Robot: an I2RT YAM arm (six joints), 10 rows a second.
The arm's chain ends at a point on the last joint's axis. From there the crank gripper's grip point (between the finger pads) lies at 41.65 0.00 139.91 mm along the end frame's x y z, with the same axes.
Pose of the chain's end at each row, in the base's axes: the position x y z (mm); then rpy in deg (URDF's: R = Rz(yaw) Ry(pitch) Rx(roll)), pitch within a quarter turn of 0, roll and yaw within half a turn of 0:
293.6, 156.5, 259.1, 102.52, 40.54, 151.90
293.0, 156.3, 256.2, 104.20, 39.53, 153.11
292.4, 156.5, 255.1, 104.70, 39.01, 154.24
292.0, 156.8, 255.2, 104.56, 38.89, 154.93
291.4, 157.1, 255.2, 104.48, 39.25, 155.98
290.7, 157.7, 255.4, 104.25, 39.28, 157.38
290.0, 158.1, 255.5, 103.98, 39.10, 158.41
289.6, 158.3, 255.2, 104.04, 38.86, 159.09
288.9, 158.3, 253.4, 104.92, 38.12, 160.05
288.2, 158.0, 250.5, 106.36, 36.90, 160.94
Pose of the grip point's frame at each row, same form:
347.4, 282.6, 209.0, 102.52, 40.54, 151.90
345.2, 281.9, 203.2, 104.20, 39.53, 153.11
342.2, 282.7, 201.3, 104.70, 39.01, 154.24
340.0, 283.8, 201.7, 104.56, 38.89, 154.93
337.3, 285.0, 201.8, 104.48, 39.25, 155.98
333.2, 286.9, 202.4, 104.25, 39.28, 157.38
329.7, 288.4, 203.0, 103.98, 39.10, 158.41
327.6, 289.1, 202.6, 104.04, 38.86, 159.09
325.1, 289.0, 199.3, 104.92, 38.12, 160.05
322.9, 288.0, 194.0, 106.36, 36.90, 160.94

